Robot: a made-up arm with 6 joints.
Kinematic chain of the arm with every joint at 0, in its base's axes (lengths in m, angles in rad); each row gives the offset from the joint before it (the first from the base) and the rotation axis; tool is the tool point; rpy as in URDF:
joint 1: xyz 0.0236 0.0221 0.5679 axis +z
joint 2: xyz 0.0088 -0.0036 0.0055 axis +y
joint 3: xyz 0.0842 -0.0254 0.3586 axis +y
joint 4: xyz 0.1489 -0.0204 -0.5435 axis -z
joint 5: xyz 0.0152 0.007 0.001 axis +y
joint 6: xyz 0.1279 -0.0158 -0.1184 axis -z
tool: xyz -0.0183 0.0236 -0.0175 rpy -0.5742 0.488 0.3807
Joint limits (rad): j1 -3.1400..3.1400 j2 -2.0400..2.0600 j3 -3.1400..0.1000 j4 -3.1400..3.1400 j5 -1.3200..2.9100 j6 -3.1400..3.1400
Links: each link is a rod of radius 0.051 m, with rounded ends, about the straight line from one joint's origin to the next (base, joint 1, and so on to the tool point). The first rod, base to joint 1, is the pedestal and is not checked.
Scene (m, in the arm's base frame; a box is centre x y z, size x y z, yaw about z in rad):
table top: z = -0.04
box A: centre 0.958 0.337 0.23 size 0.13 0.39 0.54 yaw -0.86
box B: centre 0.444 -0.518 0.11 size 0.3 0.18 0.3 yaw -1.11
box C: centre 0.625 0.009 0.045 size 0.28 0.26 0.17 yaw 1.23
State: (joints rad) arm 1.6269 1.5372 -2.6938 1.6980 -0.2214 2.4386
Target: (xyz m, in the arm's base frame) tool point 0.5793 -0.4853 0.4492
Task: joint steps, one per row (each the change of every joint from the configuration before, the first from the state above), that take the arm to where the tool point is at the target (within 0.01 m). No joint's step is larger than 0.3 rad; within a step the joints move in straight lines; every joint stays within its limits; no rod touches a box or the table.
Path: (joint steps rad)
1: -0.2600 -0.1472 0.1171 0.0218 -0.0487 -0.0030
2: -0.2600 -0.1472 0.1171 0.0219 -0.0488 -0.0030
3: -0.2600 -0.1472 0.1171 0.0218 -0.0487 -0.0030
4: -0.2599 -0.1472 0.1171 0.0218 -0.0488 -0.0030
5: -0.2559 -0.0041 0.1113 0.0637 -0.1800 0.0063
6: -0.2558 -0.0041 0.1114 0.0636 -0.1799 0.0064
7: -0.2559 -0.0041 0.1113 0.0637 -0.1800 0.0063
8: -0.2558 -0.0041 0.1113 0.0636 -0.1800 0.0064

